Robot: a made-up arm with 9 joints.
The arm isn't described. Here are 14 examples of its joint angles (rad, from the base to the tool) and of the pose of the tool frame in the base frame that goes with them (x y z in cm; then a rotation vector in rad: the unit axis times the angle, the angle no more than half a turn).
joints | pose
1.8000 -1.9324 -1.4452 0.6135 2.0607 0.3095 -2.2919 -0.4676 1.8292 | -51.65 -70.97 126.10 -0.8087 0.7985 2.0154
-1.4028 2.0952 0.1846 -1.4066 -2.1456 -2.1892 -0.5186 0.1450 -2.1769 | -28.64 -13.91 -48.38 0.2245 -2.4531 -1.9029
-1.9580 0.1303 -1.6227 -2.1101 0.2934 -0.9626 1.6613 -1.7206 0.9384 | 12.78 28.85 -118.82 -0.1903 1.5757 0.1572
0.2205 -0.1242 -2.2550 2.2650 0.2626 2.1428 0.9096 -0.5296 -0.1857 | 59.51 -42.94 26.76 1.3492 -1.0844 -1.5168
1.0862 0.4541 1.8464 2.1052 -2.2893 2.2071 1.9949 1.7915 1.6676 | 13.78 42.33 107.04 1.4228 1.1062 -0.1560
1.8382 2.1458 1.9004 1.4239 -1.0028 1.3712 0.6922 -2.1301 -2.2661 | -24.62 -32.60 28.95 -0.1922 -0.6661 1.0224
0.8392 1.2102 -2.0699 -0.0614 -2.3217 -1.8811 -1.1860 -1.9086 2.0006 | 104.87 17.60 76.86 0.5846 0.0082 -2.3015
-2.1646 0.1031 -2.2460 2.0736 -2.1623 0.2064 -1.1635 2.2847 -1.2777 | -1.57 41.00 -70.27 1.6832 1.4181 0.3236
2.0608 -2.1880 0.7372 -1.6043 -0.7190 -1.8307 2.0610 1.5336 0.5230 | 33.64 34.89 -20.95 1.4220 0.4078 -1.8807
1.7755 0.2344 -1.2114 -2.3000 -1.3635 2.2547 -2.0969 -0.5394 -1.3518 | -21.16 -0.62 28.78 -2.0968 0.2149 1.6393
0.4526 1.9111 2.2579 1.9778 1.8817 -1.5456 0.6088 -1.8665 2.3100 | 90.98 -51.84 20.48 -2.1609 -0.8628 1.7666
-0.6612 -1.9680 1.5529 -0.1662 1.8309 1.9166 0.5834 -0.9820 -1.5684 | 6.74 28.97 8.76 -0.4420 1.3767 -1.9644
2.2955 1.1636 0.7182 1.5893 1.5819 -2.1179 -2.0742 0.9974 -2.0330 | -91.84 2.01 20.79 -0.4712 -0.3512 -2.1988
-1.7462 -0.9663 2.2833 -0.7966 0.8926 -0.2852 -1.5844 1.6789 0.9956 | -20.59 102.70 -42.79 -0.2383 0.6015 -0.3239
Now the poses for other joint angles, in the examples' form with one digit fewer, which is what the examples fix.
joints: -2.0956 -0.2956 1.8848 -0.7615 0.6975 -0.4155 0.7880 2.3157 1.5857
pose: 22.8 70.6 -46.5 -0.494 -0.726 0.296
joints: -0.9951 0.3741 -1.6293 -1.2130 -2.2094 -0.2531 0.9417 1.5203 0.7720
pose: 43.4 -20.2 -21.1 -0.712 -1.867 -2.336
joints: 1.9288 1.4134 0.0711 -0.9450 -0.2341 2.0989 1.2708 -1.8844 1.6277
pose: -26.9 -20.7 14.5 -1.248 2.186 -1.484
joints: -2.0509 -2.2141 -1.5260 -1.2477 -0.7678 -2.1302 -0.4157 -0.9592 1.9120
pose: -82.3 27.0 -44.2 1.030 0.971 0.778
